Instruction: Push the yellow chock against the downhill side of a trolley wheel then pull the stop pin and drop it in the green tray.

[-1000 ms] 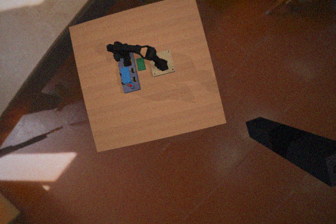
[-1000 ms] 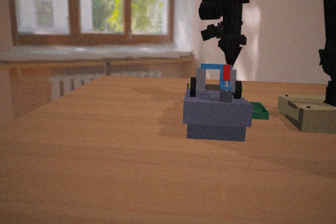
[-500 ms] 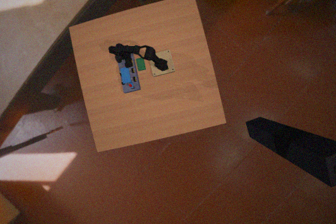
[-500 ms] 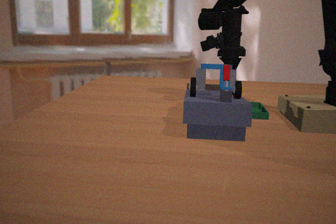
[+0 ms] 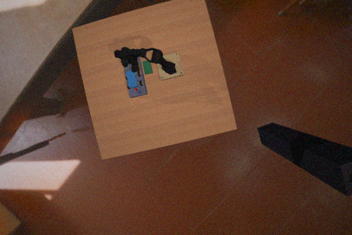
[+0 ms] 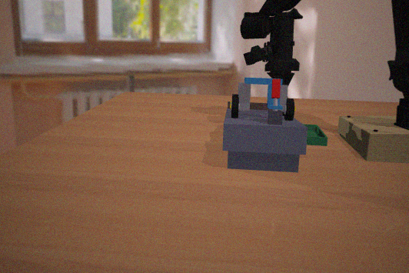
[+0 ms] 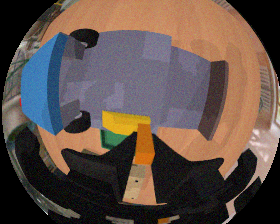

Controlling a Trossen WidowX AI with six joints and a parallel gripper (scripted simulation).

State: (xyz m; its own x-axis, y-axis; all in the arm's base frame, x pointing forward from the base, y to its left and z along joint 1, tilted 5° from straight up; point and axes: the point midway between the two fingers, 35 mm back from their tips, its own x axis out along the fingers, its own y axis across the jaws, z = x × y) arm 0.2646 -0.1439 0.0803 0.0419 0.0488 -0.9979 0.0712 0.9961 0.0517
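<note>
The red-headed stop pin is 5 cm ahead of my gripper tip, 22 cm to the left of it and 4 cm above it. Round my gripper tip: yellow chock: 2 cm to the left; then trolley: 7 cm ahead, 13 cm to the left, 2 cm above.
</note>
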